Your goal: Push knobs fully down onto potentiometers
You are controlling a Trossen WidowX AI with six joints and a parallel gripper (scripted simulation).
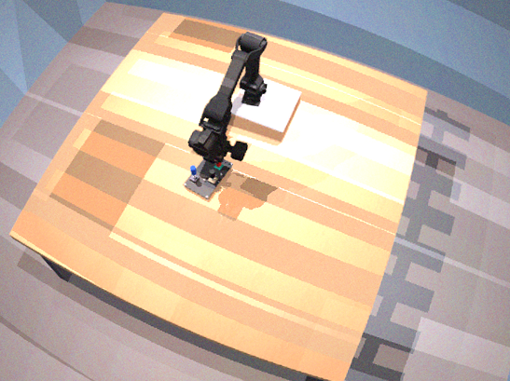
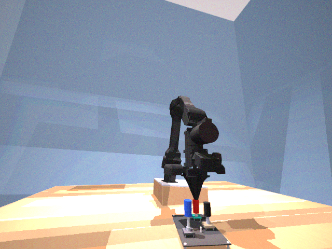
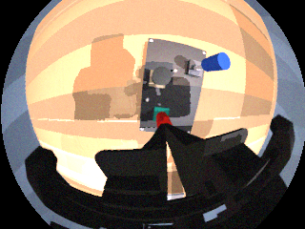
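My gripper tip is 10 mm above the red knob. Also, from my gripper tip: blue knob (60 mm ahead, 70 mm to the right).
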